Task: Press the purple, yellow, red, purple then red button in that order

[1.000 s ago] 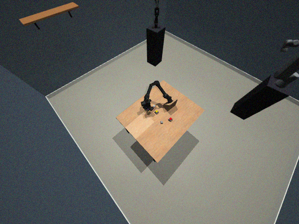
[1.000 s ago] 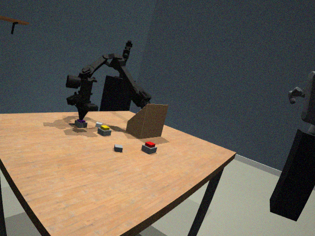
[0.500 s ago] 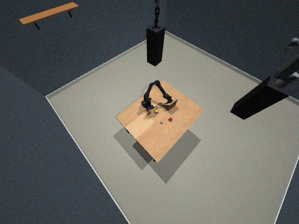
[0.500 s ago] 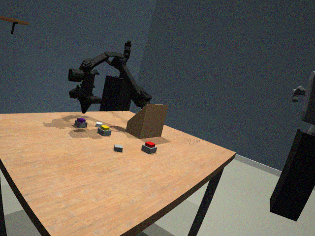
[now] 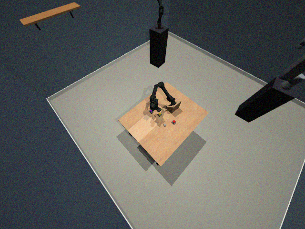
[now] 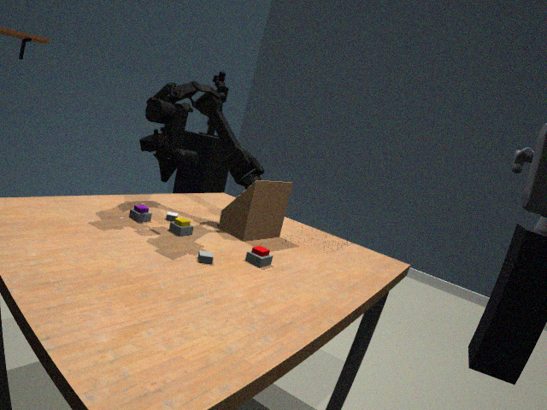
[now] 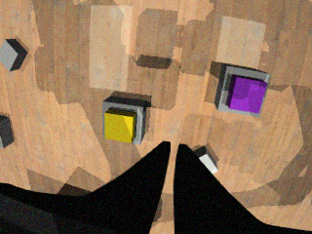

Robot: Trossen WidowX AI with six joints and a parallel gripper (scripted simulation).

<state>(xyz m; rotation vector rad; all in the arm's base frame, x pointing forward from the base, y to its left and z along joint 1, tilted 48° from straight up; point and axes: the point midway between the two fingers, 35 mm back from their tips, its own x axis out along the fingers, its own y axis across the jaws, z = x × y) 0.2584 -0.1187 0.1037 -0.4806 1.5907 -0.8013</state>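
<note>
Right now my gripper tip is 100 mm above the yellow button, 60 mm to the right of it and 30 mm past it. From my gripper tip the other things lie so: purple button: 100 mm below, 70 mm to the right, 10 mm ahead; then small grey block: 230 mm to the left, 120 mm below, 60 mm ahead; then pale block: 120 mm below, 90 mm behind, 30 mm to the right.
</note>
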